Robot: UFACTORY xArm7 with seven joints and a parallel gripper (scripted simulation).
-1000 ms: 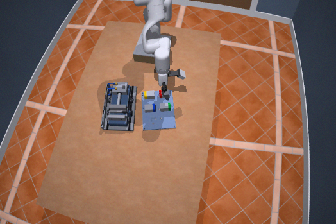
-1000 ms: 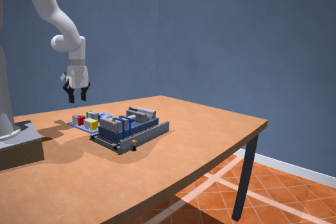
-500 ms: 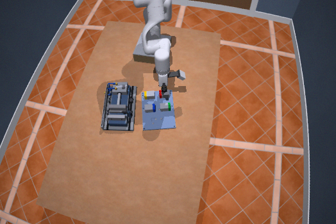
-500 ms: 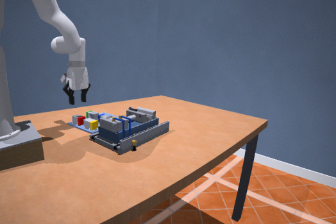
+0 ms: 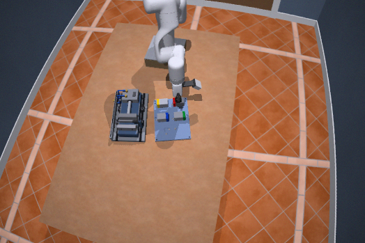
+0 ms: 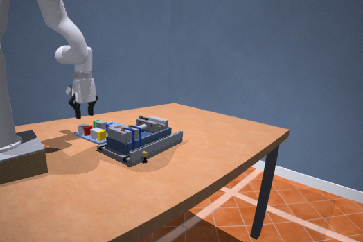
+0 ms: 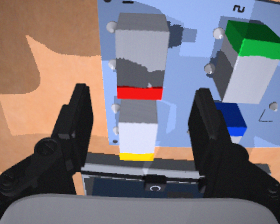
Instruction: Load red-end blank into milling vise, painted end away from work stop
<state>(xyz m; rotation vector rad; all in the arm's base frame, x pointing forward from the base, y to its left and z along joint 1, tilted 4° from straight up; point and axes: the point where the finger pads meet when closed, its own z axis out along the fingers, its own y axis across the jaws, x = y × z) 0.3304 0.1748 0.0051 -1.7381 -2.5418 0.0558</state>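
My gripper is now 70 mm above the red-ended blank. The rest, counted from my hand: blue infeed plate (100 mm below, 100 mm ahead, 10 mm to the right); then green-ended blank (80 mm ahead, 70 mm below, 30 mm to the left); then yellow-ended blank (80 mm to the right, 70 mm below, 30 mm ahead).
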